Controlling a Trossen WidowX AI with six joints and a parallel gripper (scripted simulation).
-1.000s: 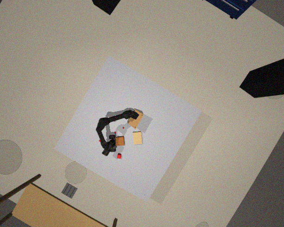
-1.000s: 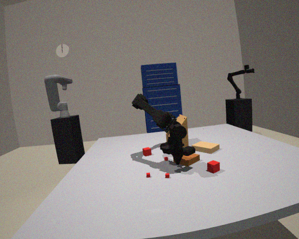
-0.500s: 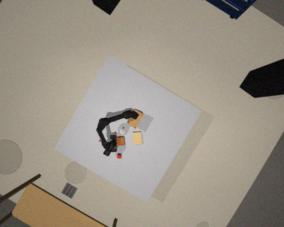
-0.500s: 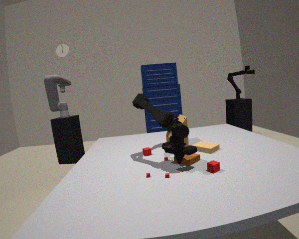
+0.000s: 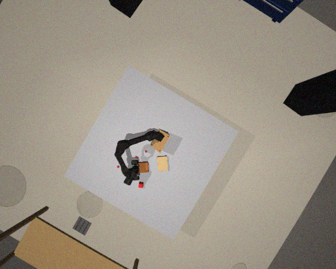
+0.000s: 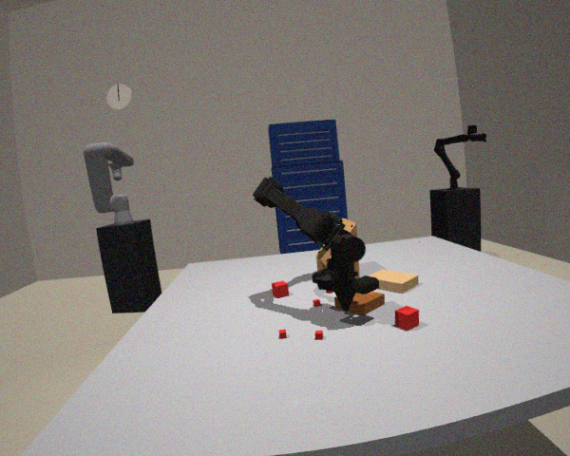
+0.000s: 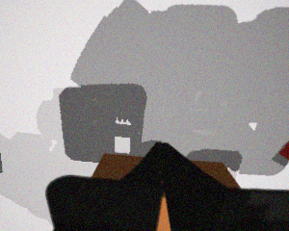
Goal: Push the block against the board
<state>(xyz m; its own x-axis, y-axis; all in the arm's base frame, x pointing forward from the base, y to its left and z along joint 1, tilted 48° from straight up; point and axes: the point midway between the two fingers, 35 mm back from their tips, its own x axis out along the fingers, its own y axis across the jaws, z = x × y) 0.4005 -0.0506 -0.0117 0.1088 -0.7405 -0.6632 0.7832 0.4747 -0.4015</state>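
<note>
Now: the square block 40 mm behind my gripper tip, 50 mm to the left of it and 10 mm above it. The rest, counted from my gripper tip: board 180 mm behind, 180 mm to the left, 10 mm above.
</note>
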